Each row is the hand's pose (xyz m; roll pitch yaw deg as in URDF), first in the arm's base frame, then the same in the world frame.
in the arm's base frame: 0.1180 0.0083 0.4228 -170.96 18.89 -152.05
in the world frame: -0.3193 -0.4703 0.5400 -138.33 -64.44 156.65
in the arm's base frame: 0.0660 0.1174 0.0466 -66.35 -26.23 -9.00
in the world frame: -0.7051 -0.4030 0.4874 -133.30 33.23 -48.37
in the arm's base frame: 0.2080 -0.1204 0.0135 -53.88 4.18 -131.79
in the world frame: -0.7056 -0.6776 0.5365 -97.51 -80.15 -129.07
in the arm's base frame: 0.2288 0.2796 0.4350 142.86 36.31 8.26
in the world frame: -0.3105 -0.3379 0.2784 13.17 44.77 -134.25
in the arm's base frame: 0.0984 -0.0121 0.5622 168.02 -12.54 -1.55
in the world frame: -0.1824 -0.4550 0.5753 95.10 44.59 -61.76
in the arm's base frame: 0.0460 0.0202 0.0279 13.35 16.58 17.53
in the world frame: -0.7201 -0.4651 0.5656 -104.20 62.86 -114.33
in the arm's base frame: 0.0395 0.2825 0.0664 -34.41 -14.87 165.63
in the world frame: -0.6991 -0.2597 0.3992 62.09 -33.77 81.44
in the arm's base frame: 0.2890 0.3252 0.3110 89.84 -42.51 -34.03
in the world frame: -0.4287 -0.3589 0.1968 11.96 8.63 -38.82
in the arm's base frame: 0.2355 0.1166 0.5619 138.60 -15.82 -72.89
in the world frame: -0.1738 -0.4480 0.3876 44.68 -24.18 -66.61
